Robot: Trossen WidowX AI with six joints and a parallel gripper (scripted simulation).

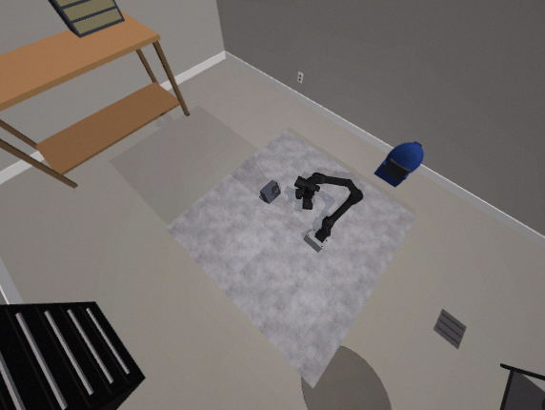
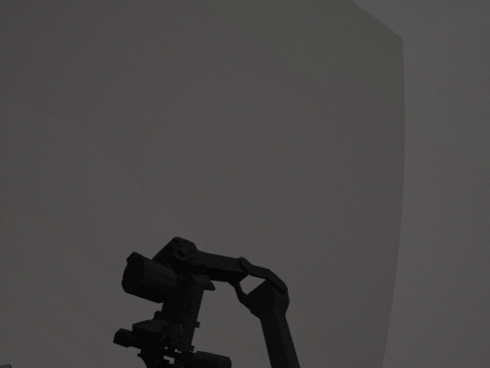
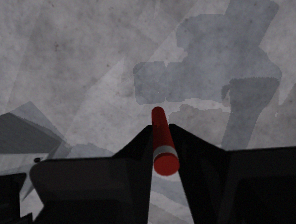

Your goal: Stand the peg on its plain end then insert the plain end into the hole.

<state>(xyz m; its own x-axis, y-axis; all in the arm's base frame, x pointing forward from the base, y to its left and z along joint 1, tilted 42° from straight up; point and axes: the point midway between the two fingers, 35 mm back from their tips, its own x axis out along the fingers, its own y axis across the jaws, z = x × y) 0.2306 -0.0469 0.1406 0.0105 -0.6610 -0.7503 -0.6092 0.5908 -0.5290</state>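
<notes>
My gripper tip is now 24 cm short of the sloped panel, 8 cm to the right of it and 4 cm above it. Also, from my gripper tip: red peg 2 cm above.
</notes>
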